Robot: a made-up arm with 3 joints. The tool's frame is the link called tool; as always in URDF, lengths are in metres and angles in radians. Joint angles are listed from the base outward. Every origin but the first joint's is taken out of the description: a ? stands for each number. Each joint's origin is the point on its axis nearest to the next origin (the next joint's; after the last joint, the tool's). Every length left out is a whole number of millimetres.
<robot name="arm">
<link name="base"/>
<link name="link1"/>
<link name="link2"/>
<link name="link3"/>
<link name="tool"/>
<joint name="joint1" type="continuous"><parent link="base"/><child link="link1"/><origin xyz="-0.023 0.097 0.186" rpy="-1.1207 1.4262 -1.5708"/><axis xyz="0 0 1"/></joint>
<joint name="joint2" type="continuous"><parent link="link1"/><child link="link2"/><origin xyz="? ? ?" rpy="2.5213 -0.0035 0.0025"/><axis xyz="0 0 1"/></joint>
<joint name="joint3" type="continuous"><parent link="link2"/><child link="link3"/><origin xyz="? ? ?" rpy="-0.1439 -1.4 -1.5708"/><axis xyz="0 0 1"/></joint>
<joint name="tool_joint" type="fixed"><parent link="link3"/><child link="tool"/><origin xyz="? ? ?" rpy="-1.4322 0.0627 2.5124"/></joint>
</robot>
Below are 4 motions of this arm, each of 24 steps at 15 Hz.
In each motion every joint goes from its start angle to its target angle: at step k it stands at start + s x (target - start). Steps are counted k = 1, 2, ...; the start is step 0. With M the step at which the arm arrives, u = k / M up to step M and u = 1 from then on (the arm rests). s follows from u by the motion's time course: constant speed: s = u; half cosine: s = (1 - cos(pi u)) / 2; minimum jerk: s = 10 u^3 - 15 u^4 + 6 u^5.
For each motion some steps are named. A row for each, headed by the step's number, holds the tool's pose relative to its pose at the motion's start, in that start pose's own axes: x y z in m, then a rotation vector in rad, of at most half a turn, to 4 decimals.
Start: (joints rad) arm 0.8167 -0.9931 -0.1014
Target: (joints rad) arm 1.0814 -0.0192 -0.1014
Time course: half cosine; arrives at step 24
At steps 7, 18, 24:
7: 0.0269 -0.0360 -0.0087 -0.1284 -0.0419 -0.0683
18: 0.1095 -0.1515 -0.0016 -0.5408 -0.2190 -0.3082
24: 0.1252 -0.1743 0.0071 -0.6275 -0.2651 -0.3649

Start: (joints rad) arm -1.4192 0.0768 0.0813
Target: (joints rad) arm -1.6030 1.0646 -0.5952
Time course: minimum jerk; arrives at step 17
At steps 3, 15, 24:
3: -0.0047 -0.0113 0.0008 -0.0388 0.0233 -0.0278
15: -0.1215 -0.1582 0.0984 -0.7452 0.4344 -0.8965
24: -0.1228 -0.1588 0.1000 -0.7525 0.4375 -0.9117

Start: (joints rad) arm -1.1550 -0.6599 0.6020
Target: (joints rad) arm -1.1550 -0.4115 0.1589
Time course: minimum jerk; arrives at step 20
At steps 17, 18, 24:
17: -0.0707 -0.0486 0.0364 -0.2094 0.3915 -0.1070
18: -0.0718 -0.0492 0.0374 -0.2131 0.3985 -0.1099
24: -0.0723 -0.0495 0.0379 -0.2148 0.4018 -0.1113

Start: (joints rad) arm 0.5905 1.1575 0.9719
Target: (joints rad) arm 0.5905 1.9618 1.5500
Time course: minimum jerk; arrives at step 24
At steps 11, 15, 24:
11: 0.0568 -0.1042 -0.0116 -0.3147 -0.2553 0.1951
15: 0.1055 -0.1666 0.0074 -0.5175 -0.4255 0.3792
24: 0.1520 -0.2074 0.0393 -0.6822 -0.5664 0.5775

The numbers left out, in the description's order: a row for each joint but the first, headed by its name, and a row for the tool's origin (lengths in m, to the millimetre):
joint2: 0.238 -0.117 0
joint3: 0.066 -0.095 0
tool: 0.177 0.119 0

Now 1 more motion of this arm.
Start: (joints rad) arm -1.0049 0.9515 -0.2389
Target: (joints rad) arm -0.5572 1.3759 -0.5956
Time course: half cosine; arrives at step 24
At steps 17, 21, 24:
17: -0.0042 0.1234 0.0706 0.1400 0.1378 -0.1386
21: -0.0076 0.1470 0.0894 0.1750 0.1713 -0.1650
24: -0.0085 0.1526 0.0942 0.1839 0.1797 -0.1712

